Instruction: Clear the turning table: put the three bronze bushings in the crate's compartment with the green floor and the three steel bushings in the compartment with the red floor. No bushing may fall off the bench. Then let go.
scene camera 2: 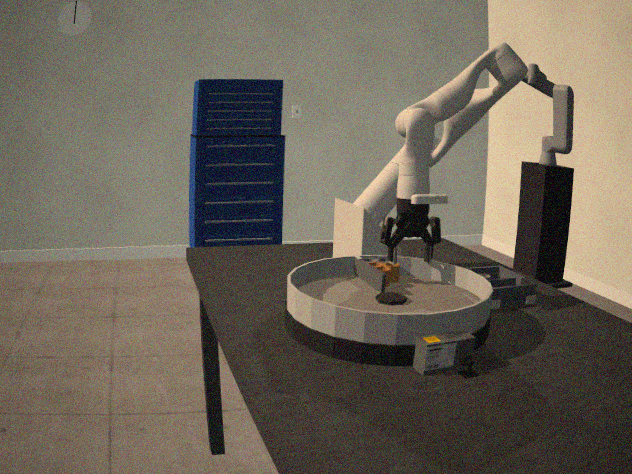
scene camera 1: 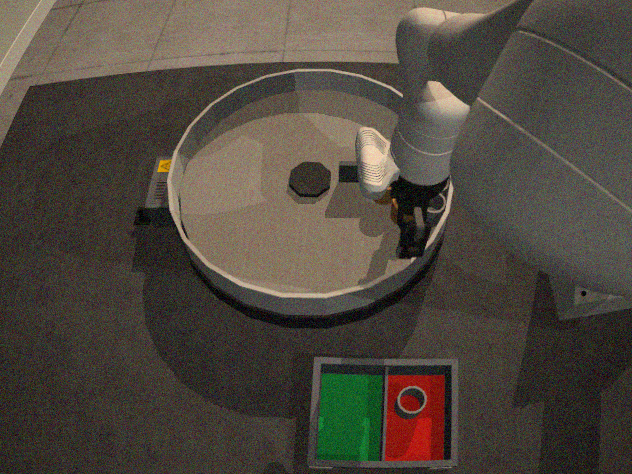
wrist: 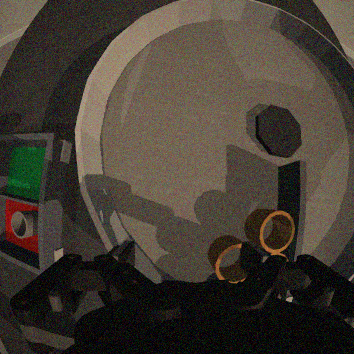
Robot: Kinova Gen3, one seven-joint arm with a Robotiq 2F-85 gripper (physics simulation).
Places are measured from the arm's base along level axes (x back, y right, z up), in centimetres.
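Pixels of known places: gripper, between the fingertips: (scene camera 2: pixel 410 262) (scene camera 1: pixel 400 225) (wrist: pixel 188 254); arm's base, origin of its link: (scene camera 2: pixel 363 217).
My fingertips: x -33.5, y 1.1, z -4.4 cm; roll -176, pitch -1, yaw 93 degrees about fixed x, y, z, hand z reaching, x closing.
Observation:
For each thing: its top centre in the pictures, then the offset to it from my fingertips. "spot": a spot on its surface instead.
- second bronze bushing, a spot on its surface: (wrist: pixel 217 248) spot: dx -0.1, dy +2.7, dz -1.7 cm
- crate, centre of its top: (scene camera 1: pixel 385 412) (wrist: pixel 8 198) (scene camera 2: pixel 496 276) dx -1.5, dy -24.7, dz -4.5 cm
- dark hub, centre of its top: (wrist: pixel 280 129) (scene camera 1: pixel 310 177) (scene camera 2: pixel 391 296) dx -12.7, dy +10.0, dz -3.4 cm
- upright plate, a spot on its surface: (wrist: pixel 289 200) (scene camera 1: pixel 364 172) (scene camera 2: pixel 378 277) spot: dx -4.7, dy +9.8, dz -1.6 cm
- small labelled box, a spot on its surface: (scene camera 1: pixel 157 191) spot: dx -36.4, dy +7.5, dz -3.7 cm
My gripper (scene camera 1: pixel 410 252) (scene camera 2: pixel 409 257) (wrist: pixel 188 254) is open and empty, above the right part of the turning table (scene camera 1: pixel 306 295) (scene camera 2: pixel 367 326) (wrist: pixel 92 115). Bronze bushings (scene camera 1: pixel 394 210) (scene camera 2: pixel 393 272) stand close together on it, partly behind the gripper in scene camera 1. In the wrist view one bronze bushing (wrist: pixel 253 225) shows its full ring, a second bronze bushing (wrist: pixel 217 248) is partly hidden by the gripper, and an edge of a third shows. Part of a steel bushing (scene camera 1: pixel 440 210) shows near the rim. Another steel bushing (scene camera 1: pixel 424 403) (wrist: pixel 30 226) stands on the crate's red floor.
The crate (scene camera 1: pixel 383 361) (scene camera 2: pixel 515 295) (wrist: pixel 48 172) stands on the bench beside the turning table. A dark hub (scene camera 1: pixel 309 178) (scene camera 2: pixel 391 298) (wrist: pixel 279 131) and an upright plate (scene camera 1: pixel 348 172) (scene camera 2: pixel 375 275) (wrist: pixel 289 200) rise inside the rim. A small labelled box (scene camera 1: pixel 157 191) (scene camera 2: pixel 436 356) stands outside it.

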